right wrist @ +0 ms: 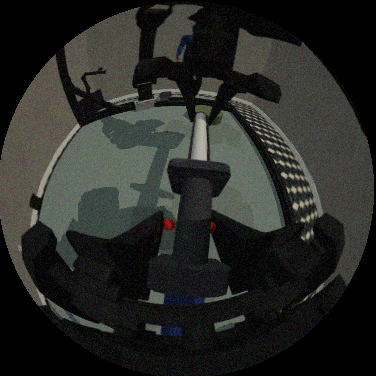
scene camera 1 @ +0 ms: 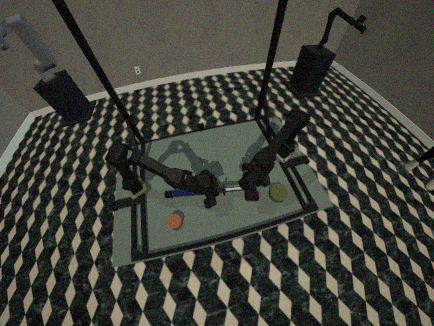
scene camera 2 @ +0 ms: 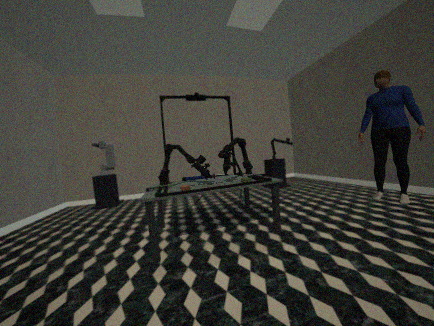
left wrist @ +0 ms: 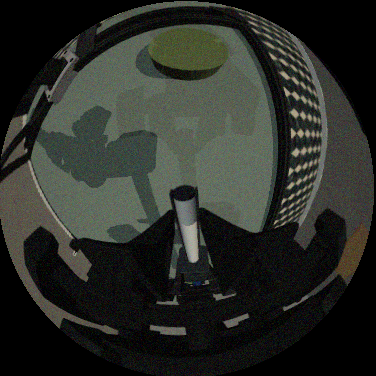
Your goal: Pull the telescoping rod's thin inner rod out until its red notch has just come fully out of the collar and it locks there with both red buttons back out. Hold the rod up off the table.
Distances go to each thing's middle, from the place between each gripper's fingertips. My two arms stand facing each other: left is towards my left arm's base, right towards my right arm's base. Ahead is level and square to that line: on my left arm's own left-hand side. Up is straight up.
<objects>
Now: right hand 5 cm to the left of the thin inner rod [left wrist: 183,197] and 2 cm below it. Also, from my right hand: telescoping rod [right wrist: 186,276] (6 cm to the right, 2 cm above, 1 cm behind).
My left gripper is now 3 cm past the thin inner rod and 18 cm to the left of it. Round my left hand: telescoping rod: 3 cm behind, 19 cm to the right.
</objects>
